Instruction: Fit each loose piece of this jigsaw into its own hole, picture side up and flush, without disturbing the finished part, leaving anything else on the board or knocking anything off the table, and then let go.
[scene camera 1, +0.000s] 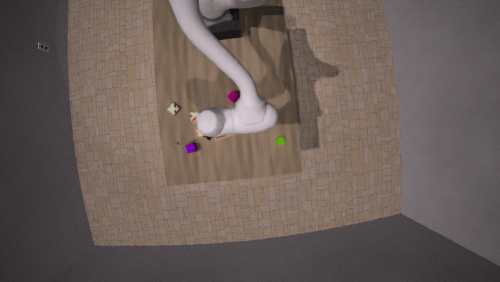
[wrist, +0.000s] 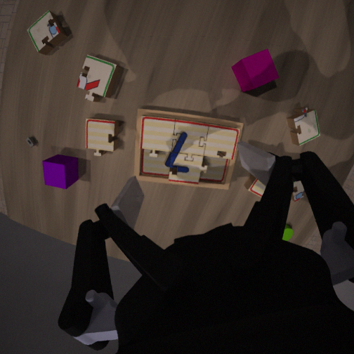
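Observation:
The jigsaw's wooden tray (wrist: 138, 150) holds a joined top row and a lower middle piece (wrist: 187, 176), with a blue line across them. Holes show at its lower left and lower right. Loose pieces lie picture side up: a striped red-edged one (wrist: 99, 134), a green-edged one with a red mark (wrist: 104, 75) (scene camera 1: 193, 116), another green-edged one (wrist: 46, 31) (scene camera 1: 173, 108) at upper left, and a green-edged one (wrist: 307, 126) at right. A red-edged piece (wrist: 257, 187) and one with blue (wrist: 298, 194) are partly hidden. My gripper (wrist: 188, 170) is open and empty, above the tray's near side.
A magenta block (wrist: 255, 70) (scene camera 1: 233, 96) lies beyond the tray, a purple block (wrist: 60, 171) (scene camera 1: 191, 148) to its left. A green disc (wrist: 287, 232) (scene camera 1: 281, 141) lies at the right. A small grey object (wrist: 31, 141) (scene camera 1: 178, 143) lies near the left table edge.

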